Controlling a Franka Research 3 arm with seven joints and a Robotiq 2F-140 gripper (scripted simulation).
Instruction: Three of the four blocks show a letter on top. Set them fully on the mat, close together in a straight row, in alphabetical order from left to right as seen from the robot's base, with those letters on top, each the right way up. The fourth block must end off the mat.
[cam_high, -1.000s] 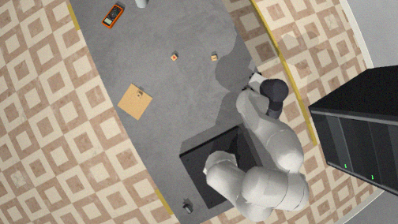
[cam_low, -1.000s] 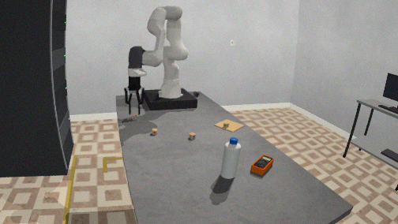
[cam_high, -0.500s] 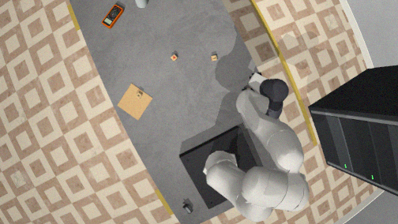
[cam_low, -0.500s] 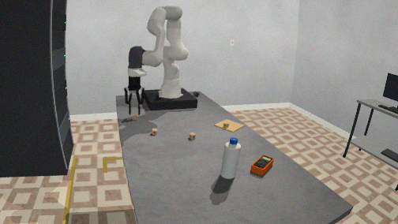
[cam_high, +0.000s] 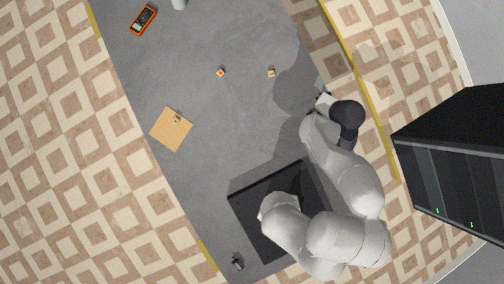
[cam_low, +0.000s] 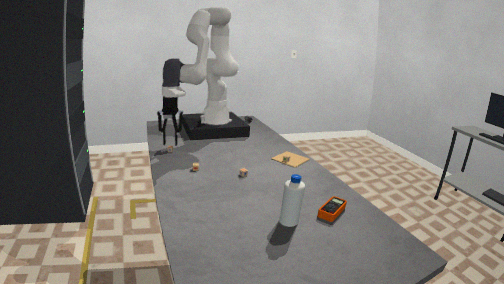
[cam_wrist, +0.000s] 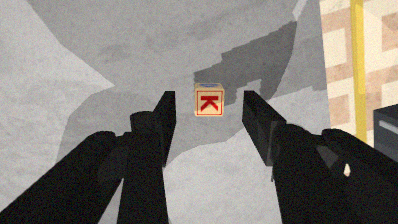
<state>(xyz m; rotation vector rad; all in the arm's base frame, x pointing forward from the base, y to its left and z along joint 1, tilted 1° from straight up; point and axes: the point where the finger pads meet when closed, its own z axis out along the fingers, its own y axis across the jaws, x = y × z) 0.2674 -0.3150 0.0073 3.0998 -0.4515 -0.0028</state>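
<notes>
The red k block lies 50 mm below my hand. Also, from my hand: white bottle (700 mm ahead, 290 mm to the left, 10 mm above); tan mat (220 mm ahead, 560 mm to the left, 60 mm below).
</notes>
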